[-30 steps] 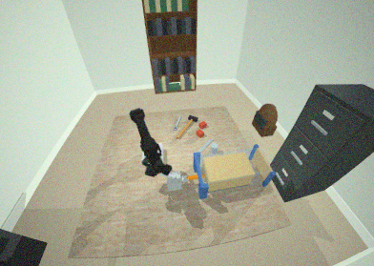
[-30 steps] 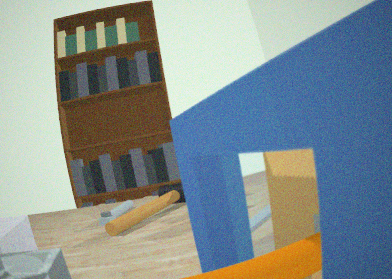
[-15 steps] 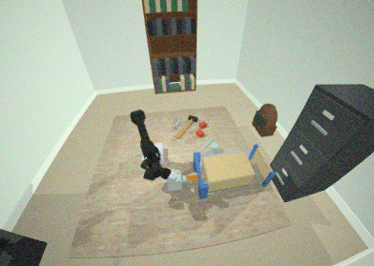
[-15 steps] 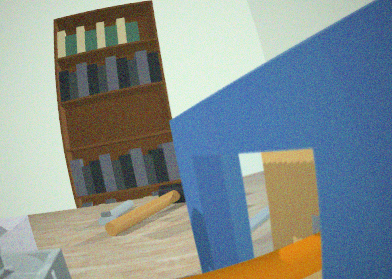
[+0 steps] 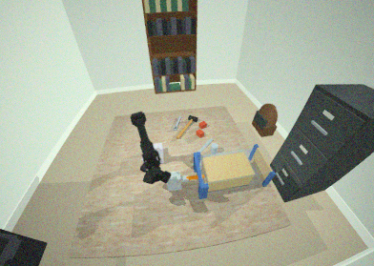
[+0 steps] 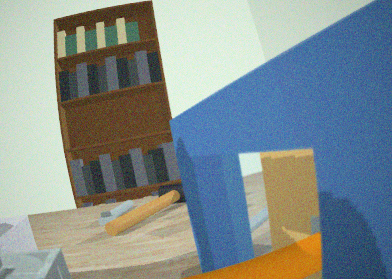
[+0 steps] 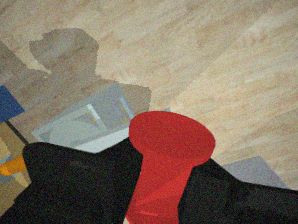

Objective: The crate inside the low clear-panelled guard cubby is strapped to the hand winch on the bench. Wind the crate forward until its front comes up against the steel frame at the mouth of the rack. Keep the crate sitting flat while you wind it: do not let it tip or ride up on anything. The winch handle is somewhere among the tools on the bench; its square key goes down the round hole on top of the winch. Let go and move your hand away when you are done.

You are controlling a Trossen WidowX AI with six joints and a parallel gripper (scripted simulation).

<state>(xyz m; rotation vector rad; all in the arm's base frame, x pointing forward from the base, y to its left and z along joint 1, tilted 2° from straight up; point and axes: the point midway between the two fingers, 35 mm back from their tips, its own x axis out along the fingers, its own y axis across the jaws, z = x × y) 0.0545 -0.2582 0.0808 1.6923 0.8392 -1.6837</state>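
My gripper tip is 4 cm short of the winch handle and 1 cm above it. Also, from my gripper tip: blue frame: 26 cm ahead, 2 cm to the right; then red grip: 2 cm above; then grey winch: 9 cm ahead, 8 cm below, 1 cm to the right.
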